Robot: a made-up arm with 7 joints.
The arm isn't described. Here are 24 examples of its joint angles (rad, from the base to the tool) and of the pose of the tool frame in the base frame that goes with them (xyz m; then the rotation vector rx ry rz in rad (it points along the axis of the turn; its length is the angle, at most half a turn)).
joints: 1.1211 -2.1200 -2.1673 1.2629 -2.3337 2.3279 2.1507
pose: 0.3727 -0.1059 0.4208 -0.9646 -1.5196 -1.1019
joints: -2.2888 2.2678 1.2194 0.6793 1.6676 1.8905 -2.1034
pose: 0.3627 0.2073 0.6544 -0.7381 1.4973 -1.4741
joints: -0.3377 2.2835 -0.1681 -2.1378 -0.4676 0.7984 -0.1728
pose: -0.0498 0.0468 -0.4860 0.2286 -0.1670 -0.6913
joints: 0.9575 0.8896 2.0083 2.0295 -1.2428 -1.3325 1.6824
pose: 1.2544 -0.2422 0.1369 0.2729 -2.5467 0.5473
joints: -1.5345 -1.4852 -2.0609 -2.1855 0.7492 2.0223 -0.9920
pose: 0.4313 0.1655 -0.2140 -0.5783 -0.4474 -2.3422
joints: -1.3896 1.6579 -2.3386 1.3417 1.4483 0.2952 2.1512
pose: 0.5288 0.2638 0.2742 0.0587 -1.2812 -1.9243
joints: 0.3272 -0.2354 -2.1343 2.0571 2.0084 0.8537 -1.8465
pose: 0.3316 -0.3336 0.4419 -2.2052 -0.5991 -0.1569
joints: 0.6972 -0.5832 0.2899 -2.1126 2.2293 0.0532 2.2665
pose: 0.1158 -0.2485 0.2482 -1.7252 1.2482 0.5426
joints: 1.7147 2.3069 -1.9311 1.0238 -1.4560 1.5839 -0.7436
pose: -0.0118 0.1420 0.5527 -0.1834 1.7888 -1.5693
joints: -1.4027 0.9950 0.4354 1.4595 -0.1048 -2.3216 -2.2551
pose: 0.7007 0.4054 0.4061 -0.5997 1.5614 0.0363
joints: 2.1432 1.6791 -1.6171 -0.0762 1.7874 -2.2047 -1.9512
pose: -0.0140 -0.5188 0.2916 0.6552 0.9078 0.3051
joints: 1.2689 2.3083 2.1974 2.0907 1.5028 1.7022 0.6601
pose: 0.4378 -0.0739 0.1132 0.6992 1.4433 -1.5419
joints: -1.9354 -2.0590 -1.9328 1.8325 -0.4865 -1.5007 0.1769
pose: 0.2218 0.0775 -0.5229 -0.3809 -0.9978 -0.3601
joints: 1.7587 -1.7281 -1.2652 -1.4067 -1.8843 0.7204 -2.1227
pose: 0.9705 -0.3769 0.5266 -1.3960 0.0144 2.5779
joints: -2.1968 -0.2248 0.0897 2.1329 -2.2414 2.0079 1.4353
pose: 0.3677 0.4724 0.3716 -0.5284 -0.6929 -0.1774
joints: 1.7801 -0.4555 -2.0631 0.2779 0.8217 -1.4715 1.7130
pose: 0.7140 -0.4748 0.1630 1.3401 1.8673 1.2096
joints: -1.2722 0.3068 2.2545 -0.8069 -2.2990 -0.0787 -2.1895
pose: 0.6127 -0.6761 -0.1429 0.6399 1.3537 1.6145
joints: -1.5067 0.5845 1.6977 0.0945 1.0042 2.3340 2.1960
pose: 0.8488 0.1311 -0.2057 0.5547 -2.0722 -1.0086
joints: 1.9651 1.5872 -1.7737 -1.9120 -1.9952 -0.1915 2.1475
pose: -0.2111 -0.0698 0.4852 -0.1640 0.3624 0.0236
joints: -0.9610 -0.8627 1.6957 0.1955 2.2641 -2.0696 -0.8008
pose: 0.1129 -0.5208 -0.2376 1.5175 1.4483 0.1841
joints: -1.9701 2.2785 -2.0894 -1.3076 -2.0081 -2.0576 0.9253
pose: 0.3919 0.3592 -0.0650 -0.7662 1.5378 -2.4238
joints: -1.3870 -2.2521 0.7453 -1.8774 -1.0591 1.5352 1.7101
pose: -0.1169 0.4995 0.0976 -1.4053 -0.7073 -0.1968
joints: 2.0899 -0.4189 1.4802 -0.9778 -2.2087 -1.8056 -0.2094
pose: 0.0708 0.1689 0.4416 0.3249 -0.7291 -0.0311
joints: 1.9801 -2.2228 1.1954 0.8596 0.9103 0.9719 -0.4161
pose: 0.2682 0.0691 0.2516 0.3741 -0.4634 2.7958
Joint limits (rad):
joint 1: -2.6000..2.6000
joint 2: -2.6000..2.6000
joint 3: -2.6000..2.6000
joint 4: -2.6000..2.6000
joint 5: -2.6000..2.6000
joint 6: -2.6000..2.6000
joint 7: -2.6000..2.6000
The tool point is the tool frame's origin. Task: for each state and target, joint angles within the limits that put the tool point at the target. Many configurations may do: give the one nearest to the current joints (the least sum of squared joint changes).
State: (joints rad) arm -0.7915 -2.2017 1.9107 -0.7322 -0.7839 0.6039 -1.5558
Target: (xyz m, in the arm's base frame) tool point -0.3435 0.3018 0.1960
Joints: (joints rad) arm -0.7781 -1.8643 1.7104 -0.8976 -1.1771 0.6808 -1.4639
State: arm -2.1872 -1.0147 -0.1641 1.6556 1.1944 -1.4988 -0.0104
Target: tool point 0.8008 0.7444 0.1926
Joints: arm -2.3824 -1.0747 -0.1879 1.7881 1.1848 -1.6642 -0.0020
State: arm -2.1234 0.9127 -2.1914 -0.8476 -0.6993 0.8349 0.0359
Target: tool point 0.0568 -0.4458 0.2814
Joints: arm -2.2252 0.7542 -2.3470 -0.6562 -1.4556 0.6850 0.0157
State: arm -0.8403 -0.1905 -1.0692 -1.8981 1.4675 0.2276 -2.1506
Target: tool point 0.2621 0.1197 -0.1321
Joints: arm -1.5918 -0.3125 -1.0316 -2.0140 1.3214 0.2866 -2.3063
